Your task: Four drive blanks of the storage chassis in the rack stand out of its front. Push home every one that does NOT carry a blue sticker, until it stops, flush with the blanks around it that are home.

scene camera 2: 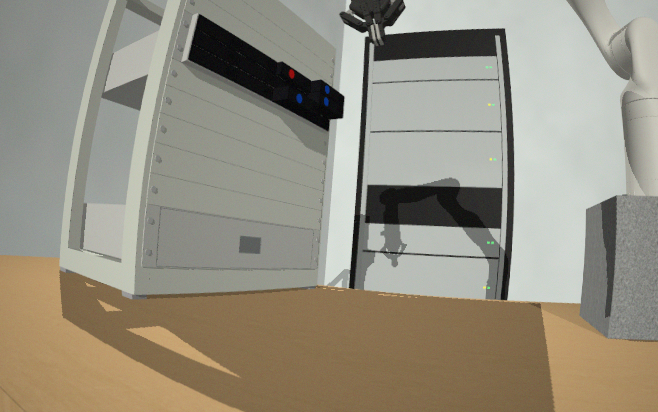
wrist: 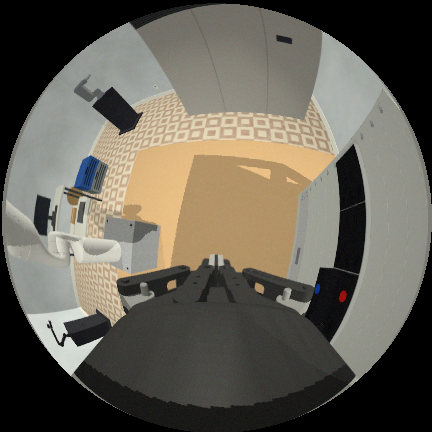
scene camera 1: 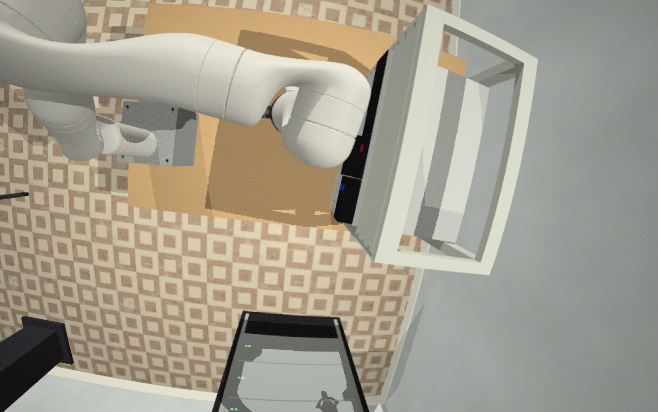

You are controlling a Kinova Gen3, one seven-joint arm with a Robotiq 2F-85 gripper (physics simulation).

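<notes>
The black storage chassis [scene camera 1: 376, 100] [scene camera 2: 225, 55] [wrist: 350, 240] sits in the light grey rack [scene camera 1: 390, 235] [scene camera 2: 137, 200] [wrist: 395, 200]. The red-stickered blank [scene camera 1: 362, 148] [scene camera 2: 291, 74] [wrist: 342, 296] stands out in the upper row. A blue-stickered blank [scene camera 2: 299, 98] [wrist: 317, 288] stands out below it. At the right end, an upper blue-stickered blank [scene camera 2: 327, 89] and a lower blue-stickered blank [scene camera 2: 326, 101] stand out. My gripper [scene camera 2: 376, 39] [wrist: 215, 262] is shut and empty, pointing down in front of the rack, apart from the blanks. The arm hides it in scene camera 1.
A black-framed rack [scene camera 1: 290, 327] [scene camera 2: 435, 45] stands beyond the chassis's right end. The arm's grey pedestal [scene camera 1: 185, 145] [scene camera 2: 622, 260] [wrist: 132, 245] stands opposite the rack front. A grey cabinet [wrist: 235, 60] stands at the top of the wrist view.
</notes>
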